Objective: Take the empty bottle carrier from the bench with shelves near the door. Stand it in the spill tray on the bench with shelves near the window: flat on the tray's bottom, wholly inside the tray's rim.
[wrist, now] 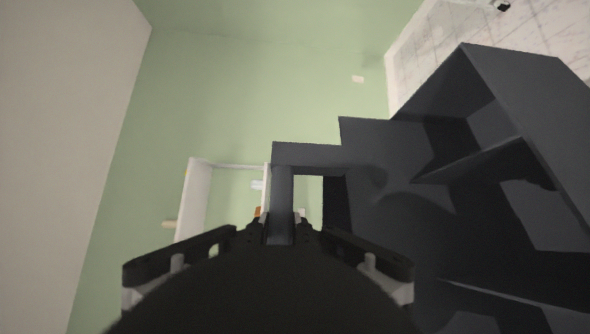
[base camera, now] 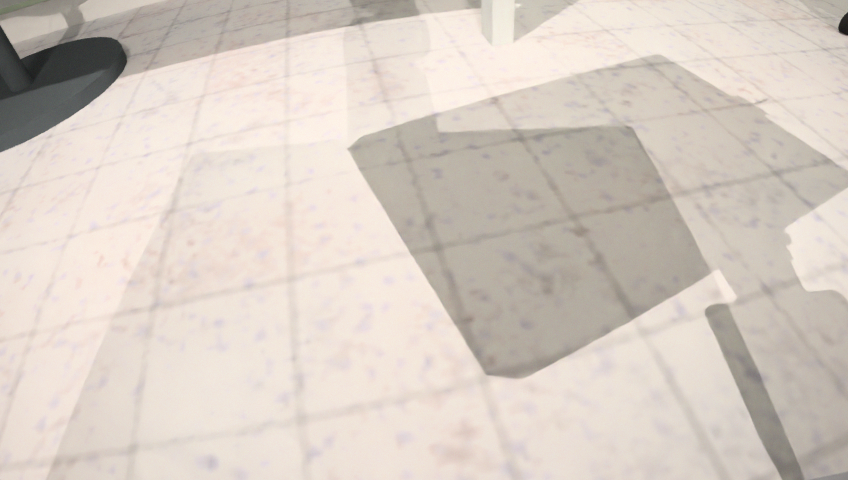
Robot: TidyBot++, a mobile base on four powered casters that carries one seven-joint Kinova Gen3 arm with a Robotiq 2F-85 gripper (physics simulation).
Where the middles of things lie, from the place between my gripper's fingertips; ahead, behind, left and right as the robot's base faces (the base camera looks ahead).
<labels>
The grey bottle carrier (wrist: 473, 179) is 130 mm below my hand.
</labels>
